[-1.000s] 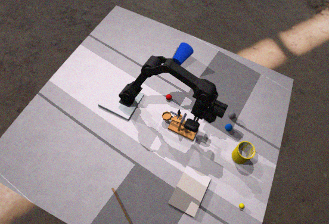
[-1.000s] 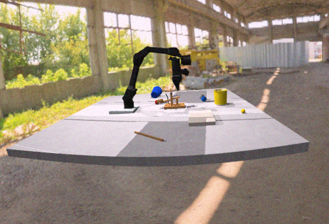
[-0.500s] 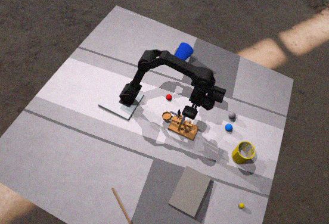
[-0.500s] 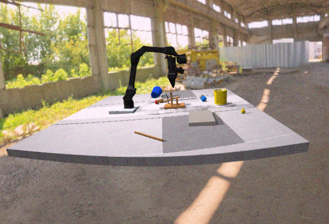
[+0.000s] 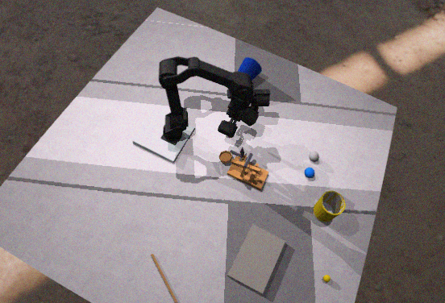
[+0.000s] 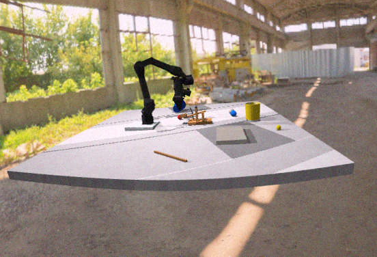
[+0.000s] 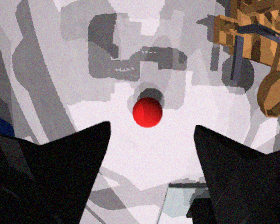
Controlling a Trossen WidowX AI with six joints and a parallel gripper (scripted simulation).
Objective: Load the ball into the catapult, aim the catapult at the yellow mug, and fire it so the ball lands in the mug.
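Now: the red ball 50 mm below my gripper tip and 10 mm behind it. The rest, counted from my gripper tip: blue ball: 350 mm ahead, 50 mm below, 20 mm to the right; wooden catapult: 110 mm to the right, 90 mm ahead, 20 mm below; grey ball: 350 mm ahead, 60 mm to the left, 50 mm below.
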